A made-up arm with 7 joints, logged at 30 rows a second.
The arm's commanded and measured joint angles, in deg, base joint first. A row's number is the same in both.
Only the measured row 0 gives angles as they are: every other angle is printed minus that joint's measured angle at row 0.
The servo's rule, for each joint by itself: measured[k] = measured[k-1] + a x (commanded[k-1-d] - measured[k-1]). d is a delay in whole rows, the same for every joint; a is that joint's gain. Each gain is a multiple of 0.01, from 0.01 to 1. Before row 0 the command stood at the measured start. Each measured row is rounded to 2 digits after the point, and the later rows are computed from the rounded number. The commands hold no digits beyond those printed.
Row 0, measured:
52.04 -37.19 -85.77 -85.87 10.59 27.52 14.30
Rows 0 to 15, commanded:
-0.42 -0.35 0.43 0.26 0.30 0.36 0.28
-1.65 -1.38 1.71 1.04 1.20 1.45 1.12
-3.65 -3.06 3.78 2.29 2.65 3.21 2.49
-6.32 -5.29 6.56 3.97 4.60 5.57 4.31
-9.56 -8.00 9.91 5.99 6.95 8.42 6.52
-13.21 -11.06 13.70 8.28 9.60 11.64 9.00
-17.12 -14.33 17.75 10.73 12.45 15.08 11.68
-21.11 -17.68 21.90 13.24 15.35 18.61 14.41
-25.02 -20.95 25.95 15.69 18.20 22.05 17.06
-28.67 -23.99 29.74 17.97 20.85 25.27 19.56
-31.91 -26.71 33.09 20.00 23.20 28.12 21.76
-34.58 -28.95 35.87 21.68 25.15 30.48 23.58
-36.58 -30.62 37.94 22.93 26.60 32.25 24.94
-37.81 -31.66 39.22 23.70 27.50 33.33 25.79
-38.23 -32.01 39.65 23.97 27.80 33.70 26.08
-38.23 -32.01 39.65 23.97 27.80 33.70 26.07
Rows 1 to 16, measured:
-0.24 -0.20 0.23 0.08 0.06 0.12 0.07
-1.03 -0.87 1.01 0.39 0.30 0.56 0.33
-2.50 -2.12 2.48 1.00 0.79 1.43 0.87
-4.64 -3.93 4.64 1.95 1.59 2.80 1.73
-7.40 -6.25 7.43 3.24 2.72 4.65 2.93
-10.65 -8.99 10.75 4.85 4.16 6.96 4.45
-14.27 -12.03 14.46 6.73 5.90 9.64 6.26
-18.10 -15.25 18.40 8.81 7.88 12.60 8.30
-21.98 -18.50 22.40 11.01 10.05 15.72 10.49
-25.73 -21.63 26.29 13.24 12.32 18.87 12.76
-29.19 -24.53 29.89 15.40 14.60 21.92 15.01
-32.21 -27.05 33.06 17.41 16.82 24.74 17.15
-34.66 -29.08 35.65 19.18 18.87 27.22 19.10
-36.42 -30.55 37.54 20.63 20.68 29.24 20.77
-37.43 -31.38 38.66 21.70 22.18 30.71 22.10
-37.88 -31.74 39.18 22.43 23.36 31.70 23.09
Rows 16 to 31, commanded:
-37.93 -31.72 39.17 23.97 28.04 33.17 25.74
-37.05 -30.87 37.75 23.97 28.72 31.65 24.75
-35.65 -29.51 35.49 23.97 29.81 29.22 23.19
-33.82 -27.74 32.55 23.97 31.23 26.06 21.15
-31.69 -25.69 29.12 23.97 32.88 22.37 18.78
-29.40 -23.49 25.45 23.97 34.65 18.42 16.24
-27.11 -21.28 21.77 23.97 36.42 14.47 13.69
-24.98 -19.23 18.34 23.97 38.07 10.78 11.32
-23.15 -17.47 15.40 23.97 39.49 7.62 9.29
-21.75 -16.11 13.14 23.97 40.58 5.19 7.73
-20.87 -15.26 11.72 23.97 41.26 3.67 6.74
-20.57 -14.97 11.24 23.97 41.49 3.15 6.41
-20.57 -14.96 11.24 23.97 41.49 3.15 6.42
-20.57 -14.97 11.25 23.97 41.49 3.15 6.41
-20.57 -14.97 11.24 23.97 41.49 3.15 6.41
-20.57 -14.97 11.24 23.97 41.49 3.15 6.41
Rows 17 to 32, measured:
-37.91 -31.73 39.17 22.92 24.34 32.19 23.75
-37.43 -31.24 38.42 23.26 25.26 32.01 24.00
-36.43 -30.25 36.87 23.49 26.22 31.09 23.80
-34.97 -28.82 34.58 23.64 27.27 29.43 23.14
-33.13 -27.04 31.69 23.75 28.45 27.10 22.05
-31.04 -25.02 28.38 23.82 29.75 24.24 20.60
-28.84 -22.89 24.88 23.87 31.15 21.02 18.87
-26.68 -20.80 21.41 23.90 32.60 17.64 16.98
-24.70 -18.90 18.22 23.92 34.05 14.33 15.06
-23.05 -17.31 15.53 23.94 35.42 11.31 13.23
-21.83 -16.14 13.51 23.95 36.65 8.79 11.61
-21.12 -15.47 12.31 23.96 37.67 6.93 10.31
-20.81 -15.18 11.74 23.96 38.47 5.68 9.34
-20.68 -15.06 11.48 23.96 39.10 4.85 8.61
-20.62 -15.01 11.35 23.96 39.60 4.29 8.06
-20.59 -14.99 11.29 23.96 40.00 3.91 7.65

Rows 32 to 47, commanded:
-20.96 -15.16 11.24 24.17 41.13 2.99 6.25
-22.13 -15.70 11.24 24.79 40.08 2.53 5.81
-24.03 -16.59 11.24 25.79 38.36 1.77 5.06
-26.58 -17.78 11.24 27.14 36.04 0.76 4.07
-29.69 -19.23 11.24 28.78 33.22 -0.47 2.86
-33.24 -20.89 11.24 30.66 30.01 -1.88 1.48
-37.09 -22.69 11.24 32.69 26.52 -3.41 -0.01
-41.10 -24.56 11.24 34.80 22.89 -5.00 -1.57
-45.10 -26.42 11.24 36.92 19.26 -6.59 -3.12
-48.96 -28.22 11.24 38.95 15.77 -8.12 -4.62
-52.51 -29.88 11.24 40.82 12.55 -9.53 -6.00
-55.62 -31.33 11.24 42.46 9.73 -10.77 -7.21
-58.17 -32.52 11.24 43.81 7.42 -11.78 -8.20
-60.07 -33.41 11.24 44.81 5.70 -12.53 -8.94
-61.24 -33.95 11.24 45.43 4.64 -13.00 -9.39
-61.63 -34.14 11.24 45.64 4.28 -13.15 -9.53
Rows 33 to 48, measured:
-20.80 -15.09 11.26 24.03 40.24 3.61 7.30
-21.54 -15.44 11.25 24.27 40.21 3.25 6.93
-22.93 -16.10 11.24 24.76 39.82 2.76 6.46
-24.97 -17.06 11.24 25.52 39.03 2.10 5.86
-27.61 -18.30 11.24 26.56 37.81 1.25 5.11
-30.76 -19.78 11.24 27.87 36.17 0.22 4.20
-34.30 -21.44 11.24 29.41 34.14 -0.98 3.15
-38.11 -23.22 11.24 31.13 31.78 -2.31 1.97
-42.02 -25.04 11.24 32.98 29.15 -3.72 0.70
-45.91 -26.85 11.24 34.89 26.34 -5.17 -0.63
-49.61 -28.58 11.24 36.79 23.44 -6.61 -1.97
-52.98 -30.15 11.24 38.60 20.56 -7.98 -3.28
-55.89 -31.50 11.24 40.27 17.80 -9.23 -4.51
-58.23 -32.59 11.24 41.72 15.26 -10.32 -5.62
-59.92 -33.37 11.24 42.91 13.03 -11.20 -6.56
-60.88 -33.81 11.24 43.78 11.19 -11.84 -7.30

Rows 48 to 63, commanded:
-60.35 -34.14 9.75 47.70 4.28 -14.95 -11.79
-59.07 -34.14 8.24 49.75 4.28 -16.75 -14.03
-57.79 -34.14 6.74 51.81 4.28 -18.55 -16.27
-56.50 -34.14 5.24 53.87 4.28 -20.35 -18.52
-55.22 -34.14 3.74 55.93 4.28 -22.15 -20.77
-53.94 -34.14 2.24 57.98 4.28 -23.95 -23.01
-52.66 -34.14 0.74 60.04 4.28 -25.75 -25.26
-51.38 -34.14 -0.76 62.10 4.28 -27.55 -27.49
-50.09 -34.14 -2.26 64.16 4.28 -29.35 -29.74
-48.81 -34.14 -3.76 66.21 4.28 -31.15 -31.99
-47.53 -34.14 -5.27 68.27 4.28 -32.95 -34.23
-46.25 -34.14 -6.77 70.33 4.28 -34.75 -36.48
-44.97 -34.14 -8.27 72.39 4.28 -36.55 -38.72
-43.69 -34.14 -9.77 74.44 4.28 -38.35 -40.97
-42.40 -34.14 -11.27 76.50 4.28 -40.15 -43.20
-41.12 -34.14 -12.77 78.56 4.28 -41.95 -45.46
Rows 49 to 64, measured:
-60.58 -34.00 10.45 45.03 9.74 -12.87 -8.42
-59.73 -34.08 9.28 46.54 8.59 -14.15 -9.82
-58.64 -34.11 7.93 48.23 7.68 -15.60 -11.43
-57.44 -34.13 6.50 50.03 6.97 -17.17 -13.20
-56.20 -34.14 5.04 51.92 6.41 -18.81 -15.09
-54.93 -34.14 3.56 53.86 5.96 -20.51 -17.07
-53.66 -34.14 2.07 55.84 5.61 -22.24 -19.12
-52.38 -34.14 0.57 57.84 5.33 -23.99 -21.21
-51.10 -34.14 -0.93 59.86 5.11 -25.76 -23.34
-49.82 -34.14 -2.43 61.89 4.94 -27.54 -25.50
-48.54 -34.14 -3.94 63.93 4.80 -29.33 -27.68
-47.26 -34.14 -5.44 65.98 4.69 -31.12 -29.88
-45.98 -34.14 -6.94 68.03 4.60 -32.91 -32.09
-44.70 -34.14 -8.44 70.08 4.53 -34.71 -34.31
-43.41 -34.14 -9.94 72.13 4.48 -36.51 -36.53
-42.13 -34.14 -11.44 74.19 4.44 -38.31 -38.76

